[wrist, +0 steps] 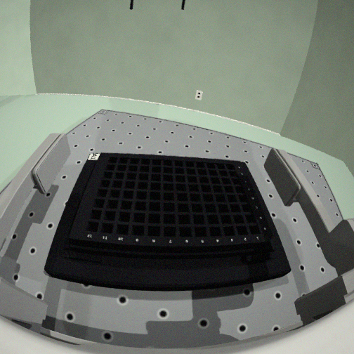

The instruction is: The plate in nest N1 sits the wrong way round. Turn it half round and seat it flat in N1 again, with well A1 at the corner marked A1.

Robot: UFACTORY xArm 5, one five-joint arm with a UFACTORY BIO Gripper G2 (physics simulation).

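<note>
The black plate (172, 197) sits in the black nest (165, 277) in the middle of the wrist view and looks flat. Its numbers run upside down along the near edge, 12 at left to 1 at right, and small letters run down its right side, so its well A1 is at the near right corner. The nest's white A1 label (93, 156) is at the far left corner, diagonally opposite. My gripper (167, 175) is open and empty, one finger on each side of the plate and apart from it.
A grey deck (190, 145) with rows of holes lies under the nest, and shadows of the gripper fall on it. A pale green surface borders the deck. A wall with a white socket (199, 95) stands behind, with two thin dark bars at the top.
</note>
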